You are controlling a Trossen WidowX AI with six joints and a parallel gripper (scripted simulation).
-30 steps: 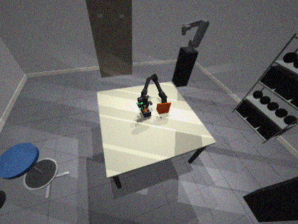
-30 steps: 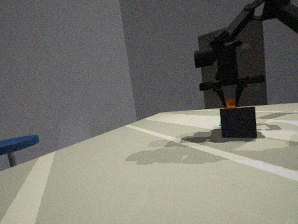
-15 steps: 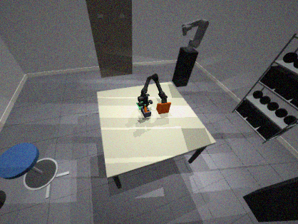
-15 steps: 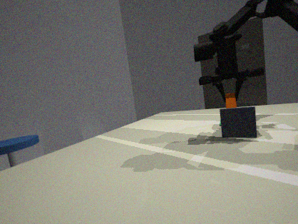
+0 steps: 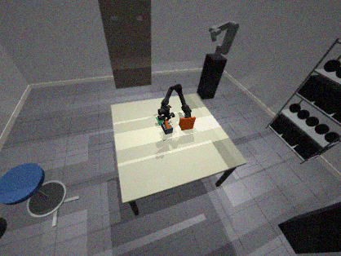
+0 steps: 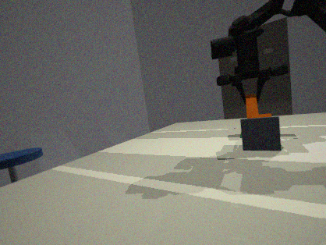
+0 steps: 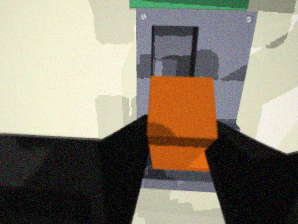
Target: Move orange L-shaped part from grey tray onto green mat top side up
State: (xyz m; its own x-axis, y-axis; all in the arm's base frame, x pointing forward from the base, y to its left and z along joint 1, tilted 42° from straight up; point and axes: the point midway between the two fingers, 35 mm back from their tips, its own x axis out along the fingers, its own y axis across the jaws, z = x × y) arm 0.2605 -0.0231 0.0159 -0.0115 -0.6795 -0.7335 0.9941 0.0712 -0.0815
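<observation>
Now: gripper tip 14 cm to the left of the green mat and 14 cm above it. Also, from my gripper tip: orange L-shaped part 3 cm to the left, 3 cm below, 2 cm behind.
</observation>
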